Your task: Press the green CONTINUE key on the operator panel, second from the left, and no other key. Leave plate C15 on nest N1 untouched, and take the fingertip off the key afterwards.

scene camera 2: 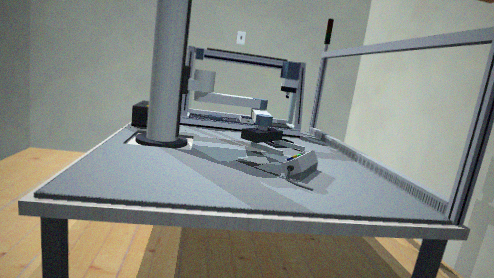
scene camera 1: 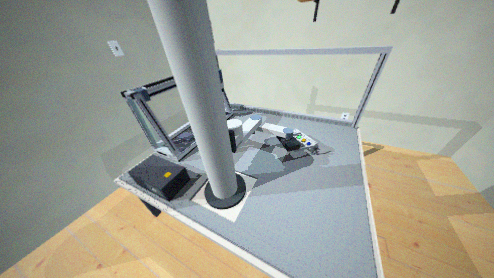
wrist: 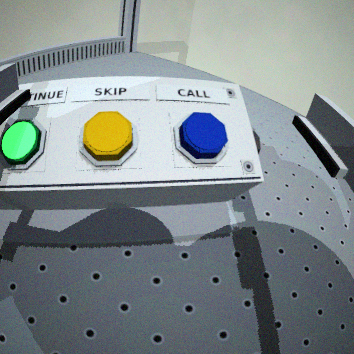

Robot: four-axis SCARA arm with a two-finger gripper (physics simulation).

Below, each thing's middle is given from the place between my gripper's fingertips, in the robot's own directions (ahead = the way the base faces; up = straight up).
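Measured from my hand, the blue CALL key (wrist: 201, 134) is 3 cm below, 2 cm behind and 2 cm to the right. The yellow SKIP key (wrist: 107, 134) is also 3 cm below my hand, but 1 cm ahead of it and 2 cm to the left of it. As for the black box (scene camera 1: 152, 170), I find it 4 cm below my hand, 67 cm behind it and 77 cm to the left of it.
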